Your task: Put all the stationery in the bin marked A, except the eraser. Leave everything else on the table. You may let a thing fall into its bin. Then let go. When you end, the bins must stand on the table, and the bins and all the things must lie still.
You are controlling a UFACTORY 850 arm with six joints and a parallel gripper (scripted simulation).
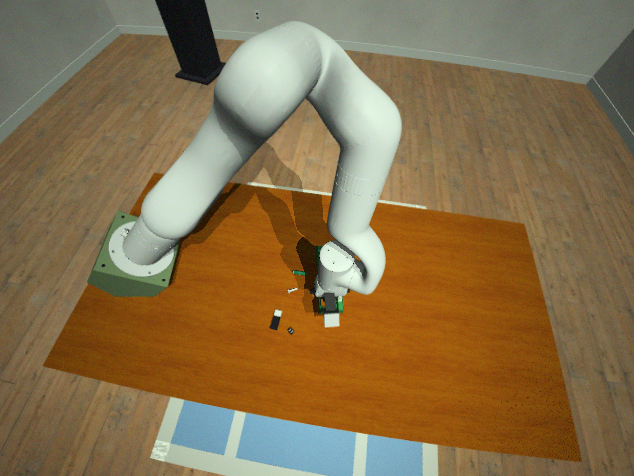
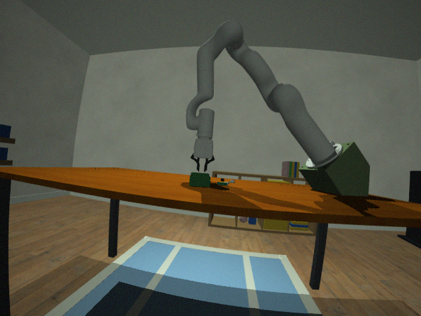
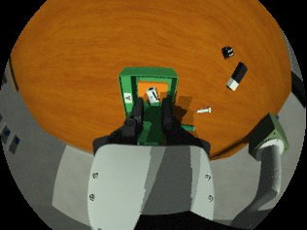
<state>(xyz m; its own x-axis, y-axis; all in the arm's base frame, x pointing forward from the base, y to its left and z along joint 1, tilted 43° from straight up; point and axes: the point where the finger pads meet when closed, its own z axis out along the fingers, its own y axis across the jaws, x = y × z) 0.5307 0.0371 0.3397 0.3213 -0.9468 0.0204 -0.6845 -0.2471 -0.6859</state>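
Now: the grey-white thing 50 mm below my hand. Also, from my hand: green bin 30 mm behind, 80 mm to the left, 50 mm below; white bolt 140 mm behind, 10 mm to the right, 70 mm below; orange pad 60 mm below.
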